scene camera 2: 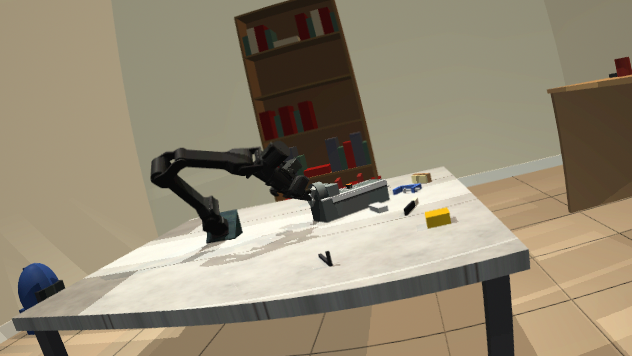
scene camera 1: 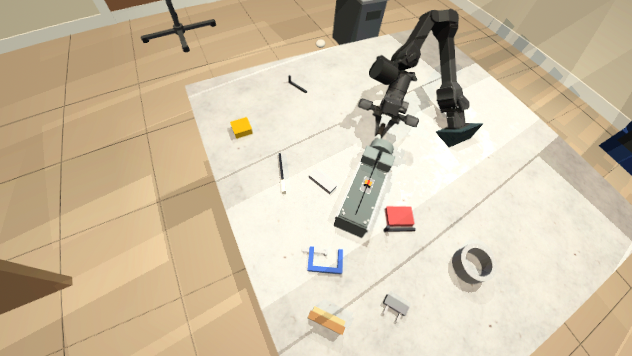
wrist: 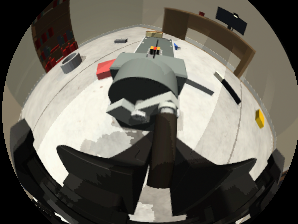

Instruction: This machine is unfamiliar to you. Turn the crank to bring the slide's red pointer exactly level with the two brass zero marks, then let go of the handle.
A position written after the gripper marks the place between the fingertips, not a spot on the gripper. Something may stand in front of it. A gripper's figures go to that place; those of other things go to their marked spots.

Labels:
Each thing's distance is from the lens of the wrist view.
gripper (wrist: 160,136): 0.10 m
crank handle (wrist: 160,175): 0.06 m

